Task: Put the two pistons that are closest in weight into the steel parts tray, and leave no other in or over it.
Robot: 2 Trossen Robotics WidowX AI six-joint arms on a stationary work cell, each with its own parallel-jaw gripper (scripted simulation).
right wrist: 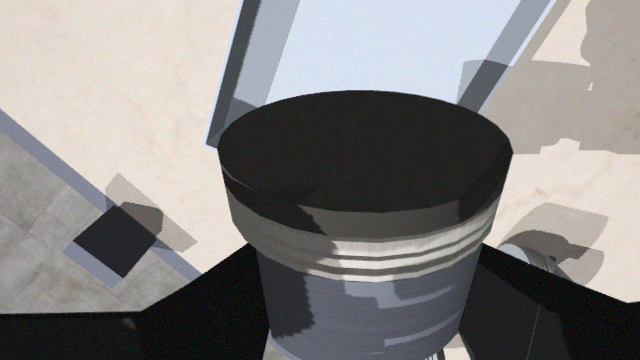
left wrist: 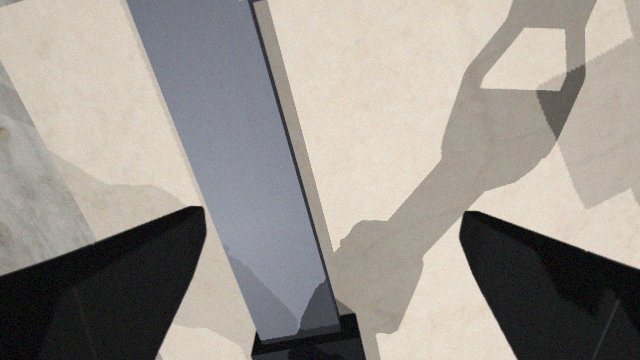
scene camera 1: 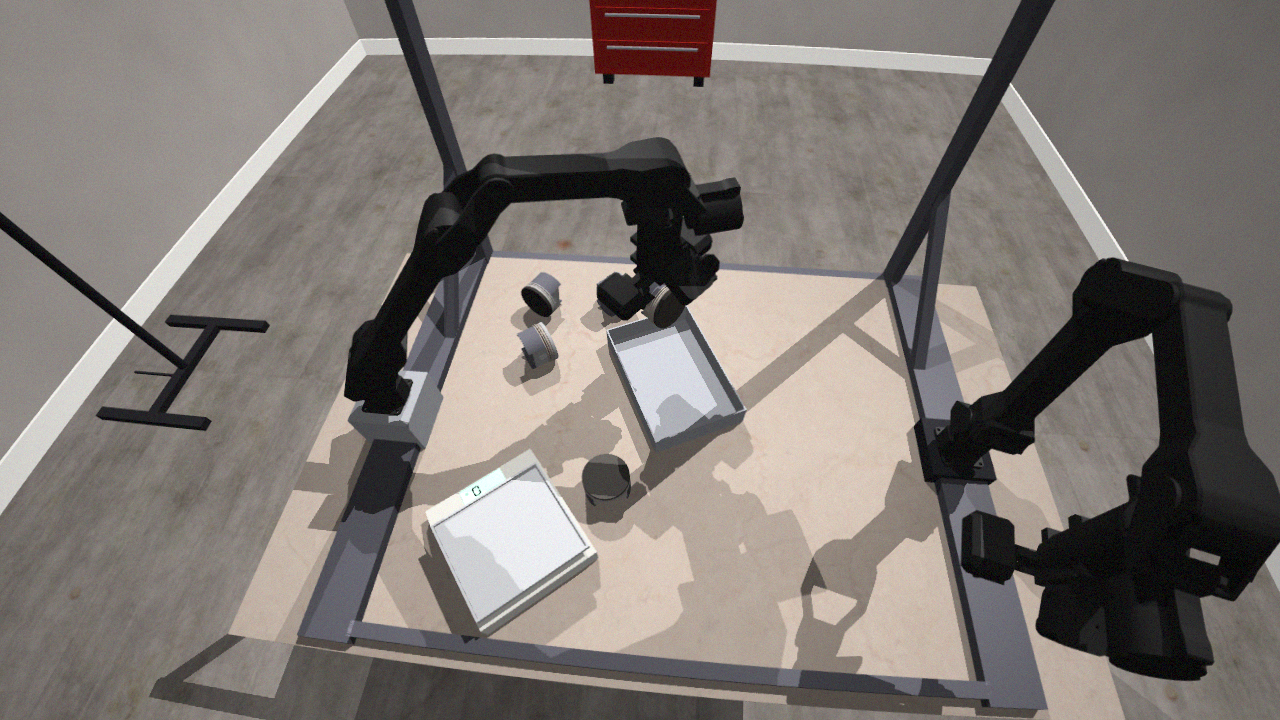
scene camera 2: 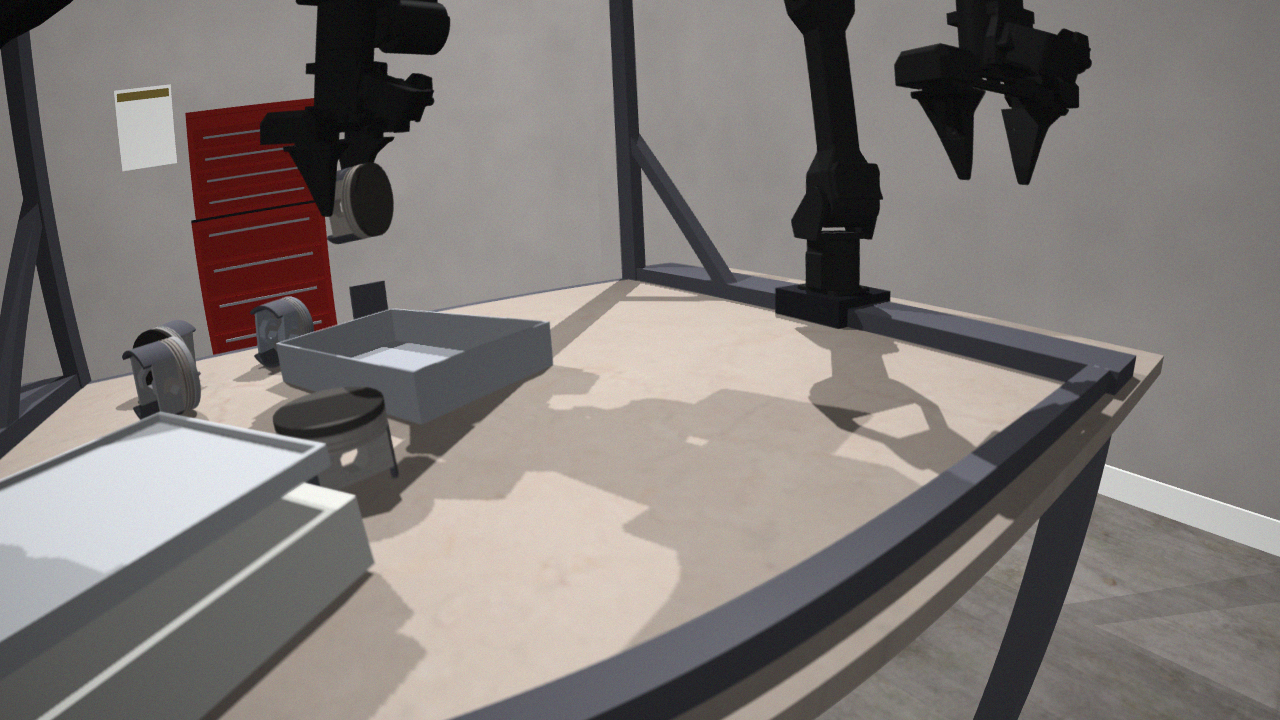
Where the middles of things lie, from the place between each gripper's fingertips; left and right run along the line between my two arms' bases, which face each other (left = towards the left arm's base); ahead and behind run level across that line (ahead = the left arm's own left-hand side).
My right gripper is now 50 mm short of the steel parts tray point(scene camera 2: 507, 350), 40 mm to the right of it and 180 mm above it. From my right hand the other things lie so: scale pan point(scene camera 2: 94, 525) 360 mm ahead, 180 mm to the right, 140 mm below; scale point(scene camera 2: 190, 637) 350 mm ahead, 180 mm to the right, 160 mm below.
My left hand is 350 mm past the steel parts tray, 400 mm to the left of it and 190 mm above it. Round my left hand: scale pan 40 mm behind, 610 mm to the right, 150 mm below; scale 50 mm behind, 620 mm to the right, 160 mm below.
